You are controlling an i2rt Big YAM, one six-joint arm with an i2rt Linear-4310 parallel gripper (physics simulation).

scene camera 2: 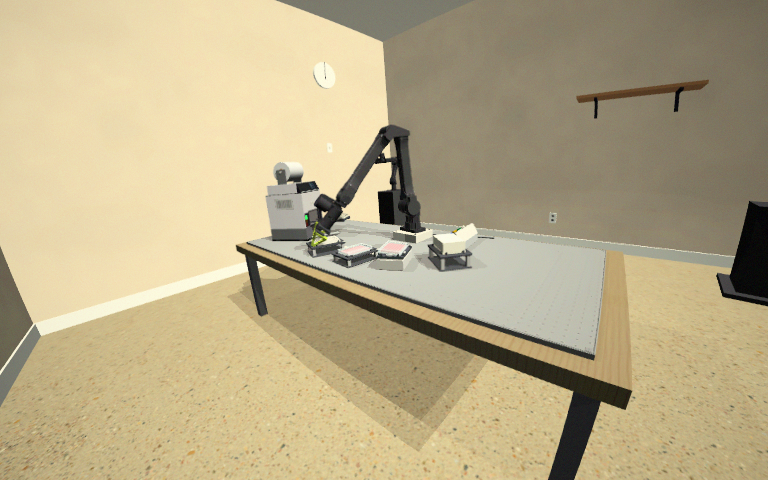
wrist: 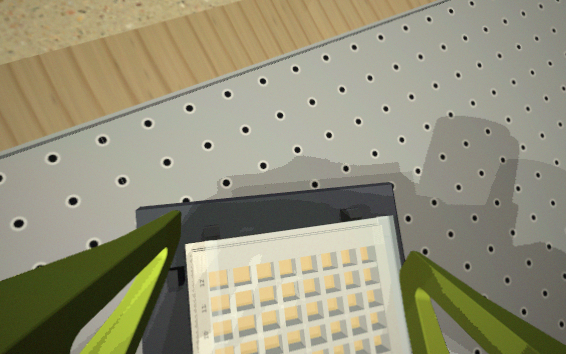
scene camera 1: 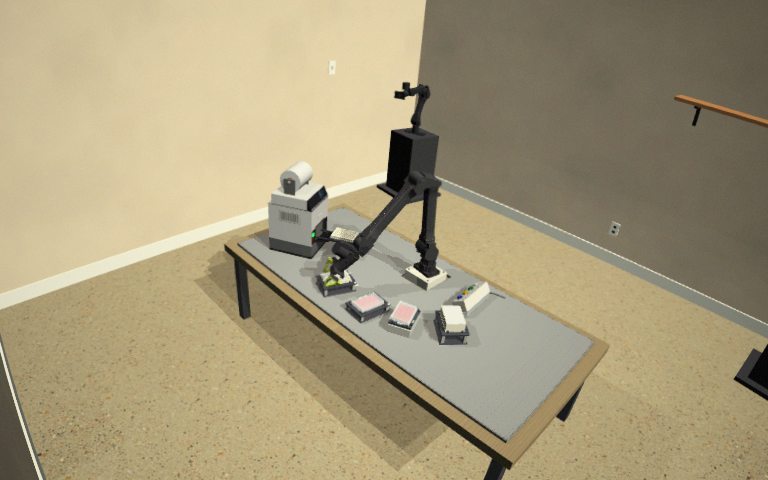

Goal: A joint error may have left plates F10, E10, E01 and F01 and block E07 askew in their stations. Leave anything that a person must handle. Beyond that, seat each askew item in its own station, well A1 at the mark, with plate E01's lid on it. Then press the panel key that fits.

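My gripper is open around a pale plate with square amber wells; one finger is on each side. The plate sits turned slightly against the edge of its dark station. The numbers 12, 11 and 10 run along its left side; its near part is out of the wrist view. Two pink-topped plates sit on stations to the right. A white block sits on a raised dark station. Station labels and A1 marks are unreadable.
A grey instrument with a green light stands at the far left, with another pale plate beside it. A sloped panel with blue, yellow and green keys stands behind the block. The wooden table edge is beyond the station.
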